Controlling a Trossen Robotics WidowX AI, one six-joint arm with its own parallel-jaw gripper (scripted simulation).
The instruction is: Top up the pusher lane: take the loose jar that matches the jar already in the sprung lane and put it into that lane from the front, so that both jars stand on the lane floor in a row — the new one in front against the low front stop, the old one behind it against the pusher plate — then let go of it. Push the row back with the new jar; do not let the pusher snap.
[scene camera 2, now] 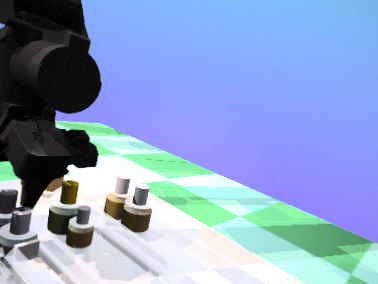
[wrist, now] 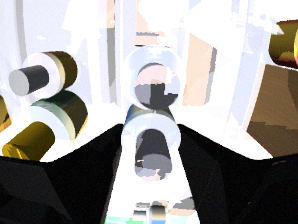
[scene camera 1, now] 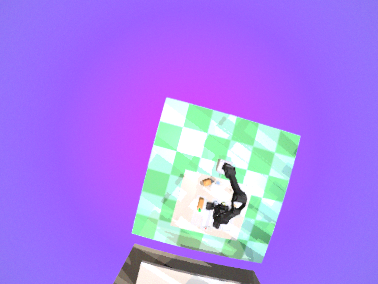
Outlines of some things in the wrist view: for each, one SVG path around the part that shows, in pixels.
My gripper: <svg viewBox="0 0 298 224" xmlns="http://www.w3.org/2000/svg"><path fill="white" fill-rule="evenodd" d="M177 124L181 132L181 144L178 147L178 153L180 153L181 164L184 167L190 192L193 194L194 206L196 206L200 224L298 224L298 153L295 153L295 155L293 153L293 155L270 157L270 159L249 159L249 157L243 156L242 153L231 151L225 145L208 139L202 133L194 131L194 129L186 127L184 124ZM124 124L116 124L112 128L109 127L105 132L94 137L93 140L89 140L88 143L81 145L80 148L68 152L67 155L61 156L59 159L48 161L48 163L45 163L45 161L16 159L16 157L0 156L0 224L105 224L110 197L113 194L113 186L116 183L116 175L121 163L121 135Z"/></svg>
A pale jar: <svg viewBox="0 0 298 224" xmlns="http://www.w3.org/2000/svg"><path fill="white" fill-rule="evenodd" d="M145 45L145 47L134 49L126 57L124 63L122 63L120 73L121 87L124 89L126 97L133 104L138 105L142 109L161 111L161 109L170 107L181 96L182 91L184 91L186 85L185 67L180 57L172 49L166 48L164 45Z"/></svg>
